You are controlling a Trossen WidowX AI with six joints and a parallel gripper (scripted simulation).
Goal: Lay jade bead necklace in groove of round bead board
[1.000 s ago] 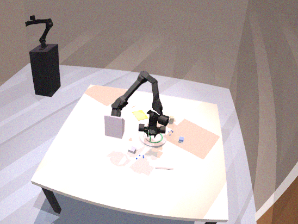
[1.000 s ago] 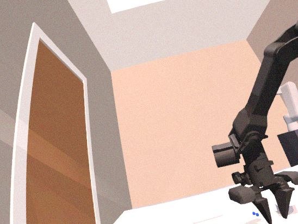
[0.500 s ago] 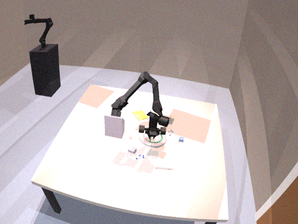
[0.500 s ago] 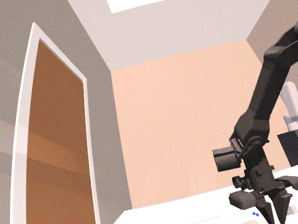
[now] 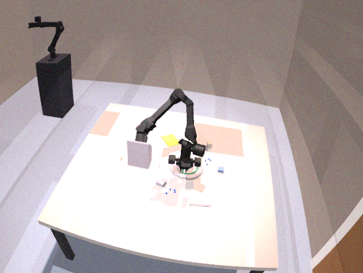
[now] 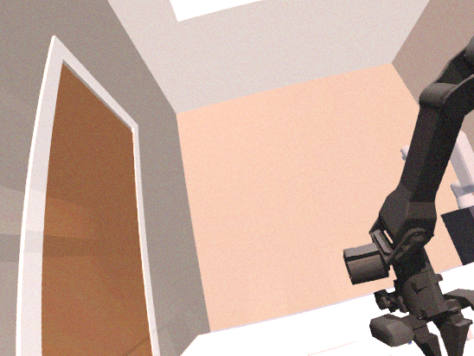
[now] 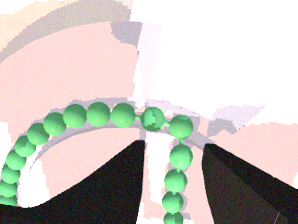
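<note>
Now: the round white bead board 5 cm to the left of my gripper tip, 1 cm below it and 1 cm ahead of it. The rest, counted from my gripper tip: thin rod: 24 cm to the right, 13 cm ahead, 1 cm below; then blue block: 23 cm ahead, 8 cm to the left, 1 cm below; then cream block: 30 cm to the left, 13 cm ahead.
</note>
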